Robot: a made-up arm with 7 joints.
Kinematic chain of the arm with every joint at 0, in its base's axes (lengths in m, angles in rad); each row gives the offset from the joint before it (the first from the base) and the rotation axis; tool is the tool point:
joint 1: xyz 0 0 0.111 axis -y
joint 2: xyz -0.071 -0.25 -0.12 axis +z
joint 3: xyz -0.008 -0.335 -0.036 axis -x
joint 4: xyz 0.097 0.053 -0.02 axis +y
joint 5: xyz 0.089 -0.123 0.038 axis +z
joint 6: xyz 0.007 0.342 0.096 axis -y
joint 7: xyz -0.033 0.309 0 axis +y
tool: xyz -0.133 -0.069 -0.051
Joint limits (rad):
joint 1: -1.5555..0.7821
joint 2: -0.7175..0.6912
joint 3: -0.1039..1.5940
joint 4: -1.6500..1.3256
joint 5: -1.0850..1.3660
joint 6: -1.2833..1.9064
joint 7: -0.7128..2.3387
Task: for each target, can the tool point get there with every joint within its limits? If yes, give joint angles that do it. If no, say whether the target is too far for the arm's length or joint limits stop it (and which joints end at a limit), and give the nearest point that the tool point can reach.
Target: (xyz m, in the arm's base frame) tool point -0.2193 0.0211 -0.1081
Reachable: yes | joints -1.1268 0.2816 0.6267 -0.2183 -0.4513 -0.2043 0.5278
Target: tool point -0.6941 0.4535 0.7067
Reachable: no: joint limits stop it (at a limit: joint 1, joint 3, joint 4, joint 6) | nearest point -0.4322 0.0041 0.3688 | short by 0.620 m
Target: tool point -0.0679 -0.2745 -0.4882
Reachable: yes | joints 0.2258 0.1370 1.1351 -1.0779 -0.0115 0.1802 1.7725
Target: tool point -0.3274 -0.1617 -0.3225
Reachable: yes | joints -1.3269 -0.0249 0.1790 0.7642 -0.6981 1.0174 1.3649
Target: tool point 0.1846 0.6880 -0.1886
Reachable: no: joint limits stop it (at a limit: joint 2, joint 5, joint 6) | nearest point 0.1686 0.2446 -0.1627 | short by 0.444 m
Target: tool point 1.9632 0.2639 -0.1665
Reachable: no: too far | nearest point 0.9238 -0.1790 -0.0196 | short by 1.139 m
